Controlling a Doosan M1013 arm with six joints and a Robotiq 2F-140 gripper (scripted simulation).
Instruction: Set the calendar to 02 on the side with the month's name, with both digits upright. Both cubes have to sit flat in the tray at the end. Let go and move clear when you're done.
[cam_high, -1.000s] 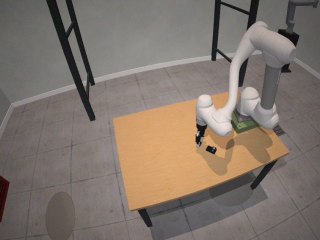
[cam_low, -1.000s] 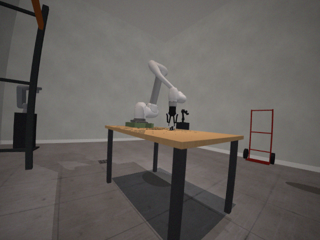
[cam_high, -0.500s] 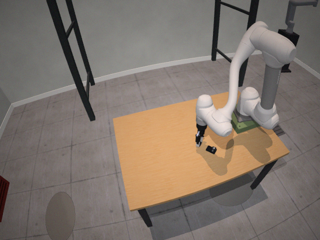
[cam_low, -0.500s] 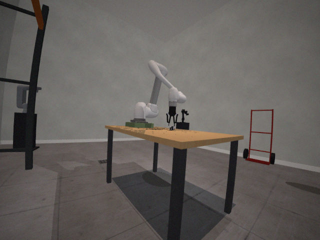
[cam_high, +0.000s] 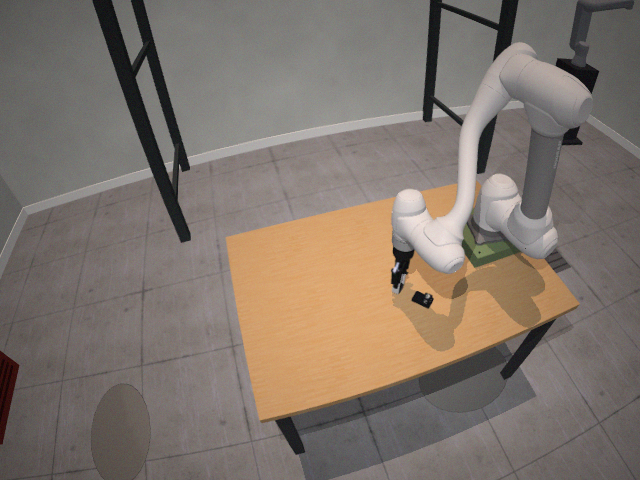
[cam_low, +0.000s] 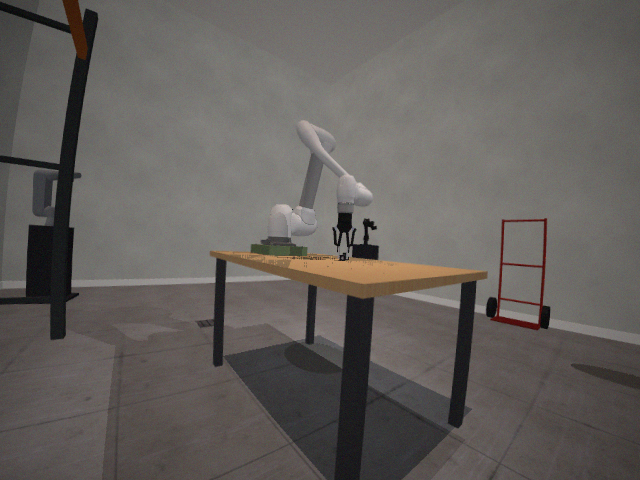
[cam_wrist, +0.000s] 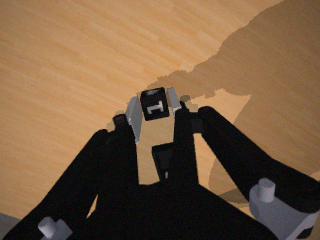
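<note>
The black number cube is 3 cm below my hand.
</note>
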